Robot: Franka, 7 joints.
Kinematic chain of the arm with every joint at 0, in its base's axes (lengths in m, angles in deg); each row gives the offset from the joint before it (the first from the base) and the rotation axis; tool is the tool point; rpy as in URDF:
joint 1: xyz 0 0 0.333 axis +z
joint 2: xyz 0 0 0 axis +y
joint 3: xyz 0 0 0.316 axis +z
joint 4: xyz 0.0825 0 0 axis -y
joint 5: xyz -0.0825 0 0.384 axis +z
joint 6: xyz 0 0 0 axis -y
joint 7: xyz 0.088 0 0 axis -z
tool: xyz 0 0 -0.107 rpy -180 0 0
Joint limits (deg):
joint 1: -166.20..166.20
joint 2: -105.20..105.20
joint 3: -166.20..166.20
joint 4: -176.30..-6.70
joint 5: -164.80..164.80
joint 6: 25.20..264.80
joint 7: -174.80..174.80
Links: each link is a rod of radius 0.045 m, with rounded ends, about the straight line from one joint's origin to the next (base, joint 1, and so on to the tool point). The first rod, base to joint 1, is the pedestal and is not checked.
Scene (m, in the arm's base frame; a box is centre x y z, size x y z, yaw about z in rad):
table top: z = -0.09
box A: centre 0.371 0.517 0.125 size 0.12 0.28 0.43 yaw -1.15
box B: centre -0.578 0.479 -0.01 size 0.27 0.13 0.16 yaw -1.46
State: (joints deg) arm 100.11 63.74 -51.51 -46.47 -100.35 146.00 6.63
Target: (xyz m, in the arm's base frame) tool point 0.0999 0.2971 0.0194
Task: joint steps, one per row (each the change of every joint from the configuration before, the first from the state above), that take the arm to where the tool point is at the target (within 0.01 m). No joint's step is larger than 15 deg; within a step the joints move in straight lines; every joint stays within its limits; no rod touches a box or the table.
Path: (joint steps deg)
1: 9.33 -3.64 6.61 -14.87 2.03 11.95 -6.38
2: 9.33 -3.64 6.61 -14.88 2.03 11.96 -6.39
3: 9.33 -3.63 6.60 -14.87 2.03 11.95 -6.38
4: 9.33 -3.64 6.61 -14.87 2.03 11.95 -6.38
5: 9.33 -3.64 6.61 -14.88 2.03 11.96 -6.39
6: -10.78 0.89 -6.56 -6.55 -8.68 -10.21 10.64
7: -10.77 0.90 -6.55 -6.56 -8.69 -10.20 10.64
8: -10.78 0.89 -6.56 -6.55 -8.69 -10.20 10.64

